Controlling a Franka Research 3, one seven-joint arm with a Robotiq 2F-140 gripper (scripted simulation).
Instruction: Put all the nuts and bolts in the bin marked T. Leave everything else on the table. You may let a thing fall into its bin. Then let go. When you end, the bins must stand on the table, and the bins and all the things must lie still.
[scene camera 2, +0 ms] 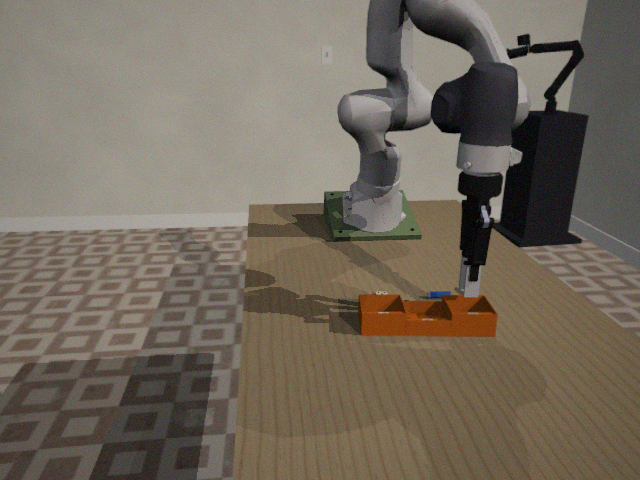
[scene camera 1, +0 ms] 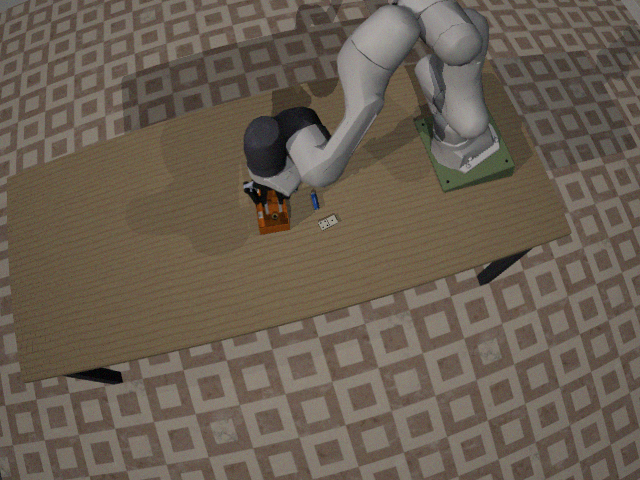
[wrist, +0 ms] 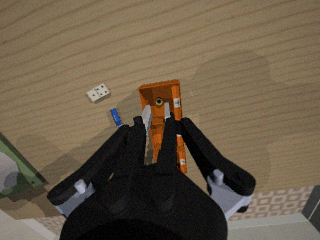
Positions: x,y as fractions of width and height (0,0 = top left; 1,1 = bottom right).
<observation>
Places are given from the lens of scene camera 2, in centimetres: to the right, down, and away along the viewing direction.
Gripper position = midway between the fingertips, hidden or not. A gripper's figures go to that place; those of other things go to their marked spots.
my gripper (scene camera 2: 0.73,0.61): 29, 10, 107
orange bin (scene camera 2: 0.59,0.66): 11, 14, 103
</observation>
